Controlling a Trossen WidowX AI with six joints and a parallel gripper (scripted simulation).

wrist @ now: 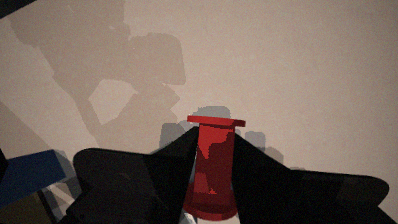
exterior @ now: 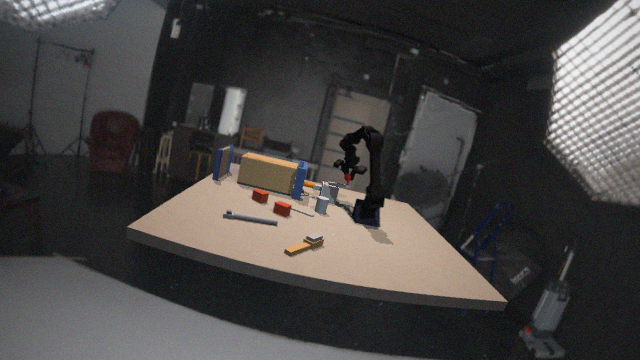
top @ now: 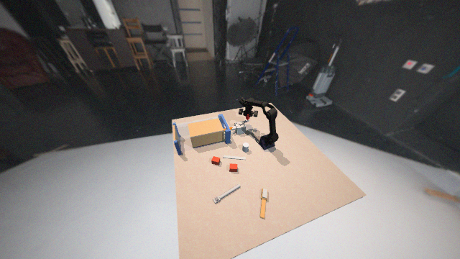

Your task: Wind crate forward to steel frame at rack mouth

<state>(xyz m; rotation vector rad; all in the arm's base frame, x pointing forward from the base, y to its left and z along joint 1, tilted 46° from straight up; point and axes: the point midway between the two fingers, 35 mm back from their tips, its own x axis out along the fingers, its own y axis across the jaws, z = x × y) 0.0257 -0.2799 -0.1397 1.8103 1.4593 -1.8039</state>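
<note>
My gripper tip is 50 mm short of the winch handle, 30 mm above it and 20 mm to the right of it. The rest, counted from my gripper tip: grey winch: 100 mm below, 90 mm ahead, 20 mm to the left; red knob: 10 mm to the left, 10 mm ahead; blue steel frame: 270 mm ahead, 20 mm below.
</note>
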